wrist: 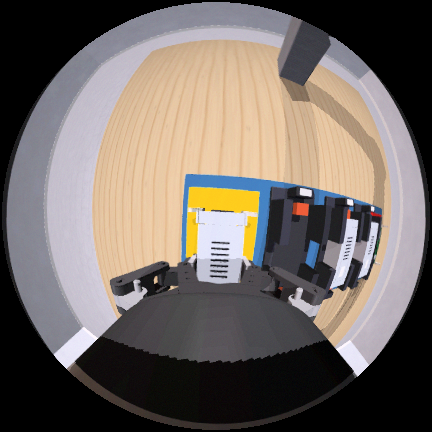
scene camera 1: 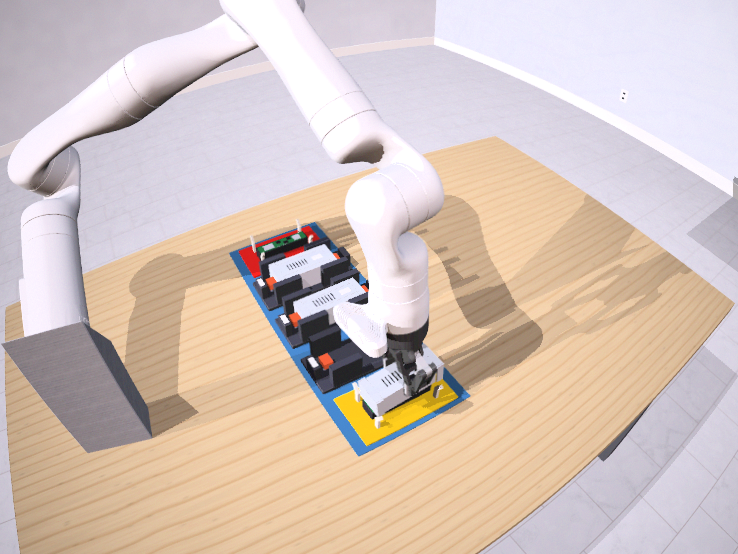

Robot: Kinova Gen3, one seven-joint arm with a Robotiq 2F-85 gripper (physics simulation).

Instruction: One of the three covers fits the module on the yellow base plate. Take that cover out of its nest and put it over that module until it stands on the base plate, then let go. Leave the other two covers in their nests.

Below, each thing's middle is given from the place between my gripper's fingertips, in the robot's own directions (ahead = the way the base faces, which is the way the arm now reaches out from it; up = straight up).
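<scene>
The red plate [scene camera 1: 250, 258] is 430 mm to the left of my hand, 70 mm behind it and 40 mm below it. As for the yellow base plate [scene camera 1: 404, 415], my gripper is 40 mm above it.
</scene>
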